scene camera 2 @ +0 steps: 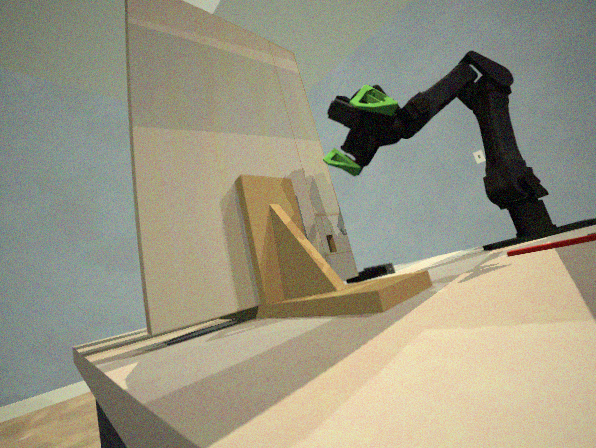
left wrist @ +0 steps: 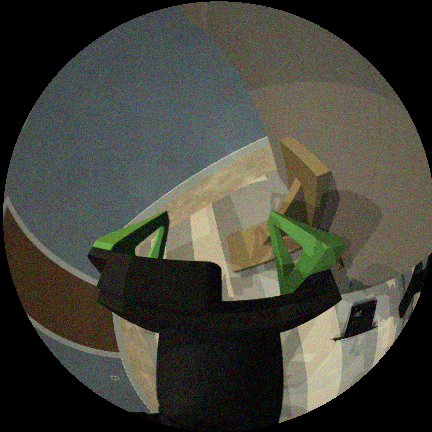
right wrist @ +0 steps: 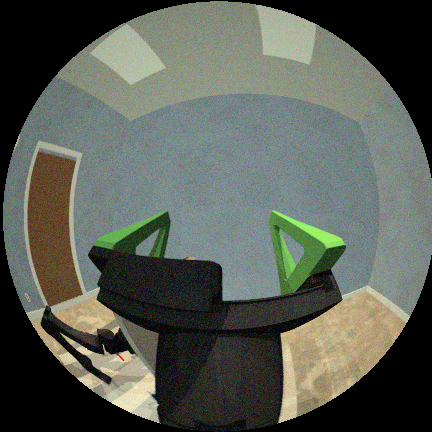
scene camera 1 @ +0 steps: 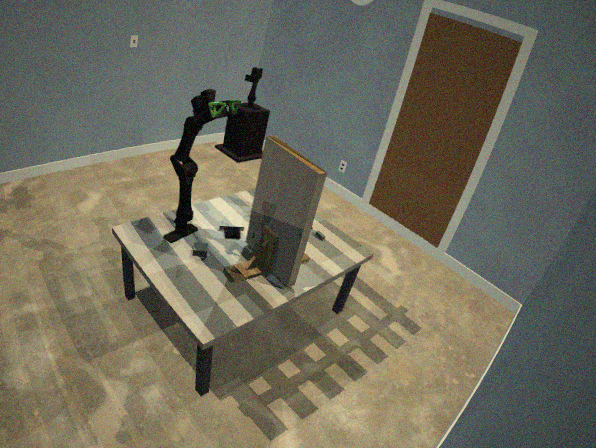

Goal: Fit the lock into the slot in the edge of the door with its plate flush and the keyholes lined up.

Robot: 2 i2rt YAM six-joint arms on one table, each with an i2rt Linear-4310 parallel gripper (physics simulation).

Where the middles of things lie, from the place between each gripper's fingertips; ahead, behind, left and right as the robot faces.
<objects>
I see my left gripper 170 mm to the left of the door panel (scene camera 2: pixel 208 101), 80 mm below it and 50 mm short of it. From my left hand the other things lie so: dark lock (left wrist: pixel 356 325) 260 mm behind, 230 mm below, 160 mm to the right; then wooden bracket (scene camera 2: pixel 293 280) 170 mm to the right, 140 mm below, 50 mm ahead.
I see my right gripper 200 mm short of the door panel, 210 mm to the right of it and 470 mm above it. The rest, counted from my right hand: dark lock 110 mm behind, 220 mm to the left, 770 mm below; then wooden bracket 200 mm ahead, 210 mm to the left, 680 mm below.
</objects>
